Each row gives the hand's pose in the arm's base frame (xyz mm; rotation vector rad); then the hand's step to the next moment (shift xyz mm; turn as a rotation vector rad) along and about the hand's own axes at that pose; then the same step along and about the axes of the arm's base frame.
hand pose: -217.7 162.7 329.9 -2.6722 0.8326 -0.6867
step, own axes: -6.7 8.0 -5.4 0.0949 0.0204 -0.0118
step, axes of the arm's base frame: -11.3 -3.0 -0.8 0.0532 -0.0734 0.0367
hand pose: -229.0 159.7 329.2 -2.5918 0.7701 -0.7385
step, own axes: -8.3 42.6 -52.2 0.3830 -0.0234 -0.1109
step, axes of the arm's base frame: -52.7 -37.8 19.9 0.2220 -0.2225 0.2465
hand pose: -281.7 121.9 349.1 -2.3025 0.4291 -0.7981
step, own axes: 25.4 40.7 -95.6 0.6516 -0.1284 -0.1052
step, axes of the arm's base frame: -45.8 -87.7 40.7 0.4393 -0.2739 0.4291
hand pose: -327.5 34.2 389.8 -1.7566 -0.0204 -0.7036
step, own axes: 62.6 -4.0 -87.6 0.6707 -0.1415 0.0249
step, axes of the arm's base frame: 10.8 -97.6 44.3 0.5079 -0.1610 0.4320
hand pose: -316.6 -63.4 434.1 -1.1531 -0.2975 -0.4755
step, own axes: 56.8 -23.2 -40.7 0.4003 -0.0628 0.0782
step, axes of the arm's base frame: 36.7 -56.8 29.2 0.3151 -0.0306 0.2648
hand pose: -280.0 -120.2 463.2 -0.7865 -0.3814 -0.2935
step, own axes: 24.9 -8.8 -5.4 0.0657 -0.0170 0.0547
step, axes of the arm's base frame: 20.0 -12.7 12.9 0.0398 0.0211 0.0746
